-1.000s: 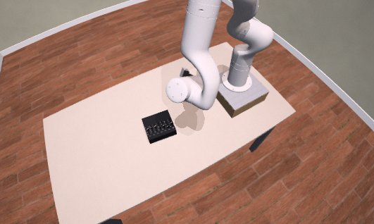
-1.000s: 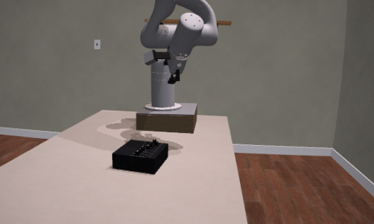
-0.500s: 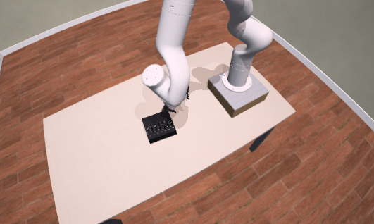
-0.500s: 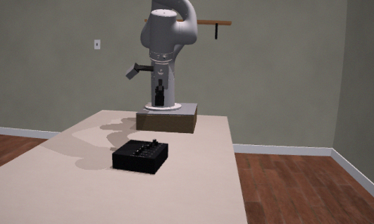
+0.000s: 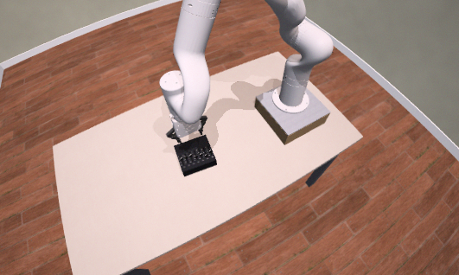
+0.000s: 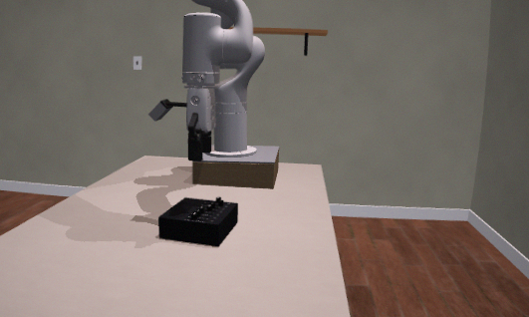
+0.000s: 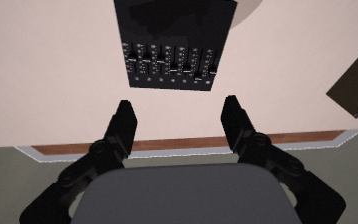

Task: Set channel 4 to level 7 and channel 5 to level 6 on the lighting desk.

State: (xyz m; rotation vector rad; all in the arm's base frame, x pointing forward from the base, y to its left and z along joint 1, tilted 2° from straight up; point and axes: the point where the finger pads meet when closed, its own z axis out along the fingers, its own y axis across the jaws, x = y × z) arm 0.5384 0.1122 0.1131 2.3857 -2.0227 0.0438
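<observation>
My hand is 2 cm to the right of the channel 4 cap and 13 cm above it. The rest, counted from my hand: channel 6 cap: 4 cm behind, 4 cm to the left, 13 cm below; channel 5 cap: 2 cm behind, 2 cm to the left, 13 cm below.
</observation>
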